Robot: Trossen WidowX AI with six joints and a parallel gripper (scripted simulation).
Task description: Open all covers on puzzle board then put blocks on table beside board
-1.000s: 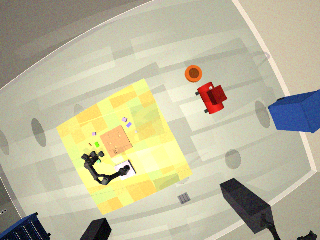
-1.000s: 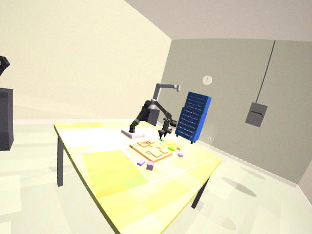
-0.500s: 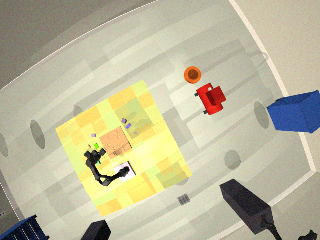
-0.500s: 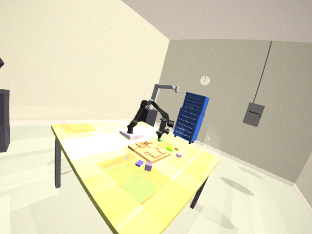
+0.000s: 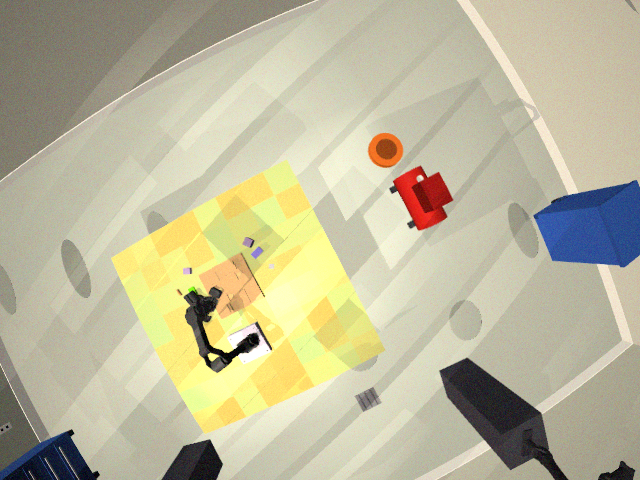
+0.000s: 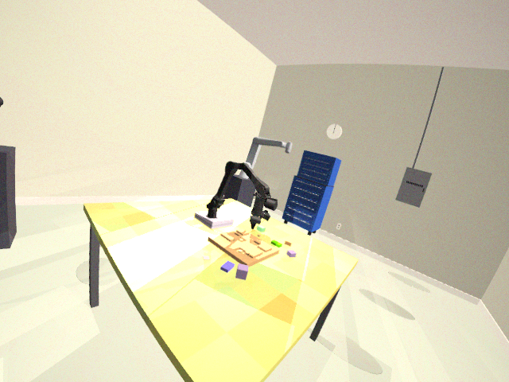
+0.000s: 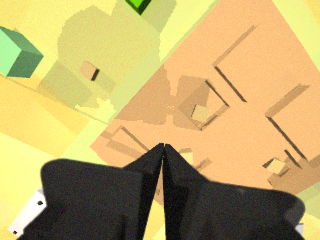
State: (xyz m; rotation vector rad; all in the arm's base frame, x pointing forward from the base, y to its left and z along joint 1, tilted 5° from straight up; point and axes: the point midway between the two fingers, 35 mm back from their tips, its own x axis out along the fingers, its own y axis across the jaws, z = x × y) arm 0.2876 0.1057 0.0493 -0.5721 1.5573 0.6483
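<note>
The tan puzzle board is 60 mm to the right of my gripper tip, 60 mm below it and 40 mm ahead of it. The rest, counted from my gripper tip: lilac block (220 mm ahead, 140 mm to the left, 70 mm below); brown block (240 mm to the left, 120 mm ahead, 70 mm below).
</note>
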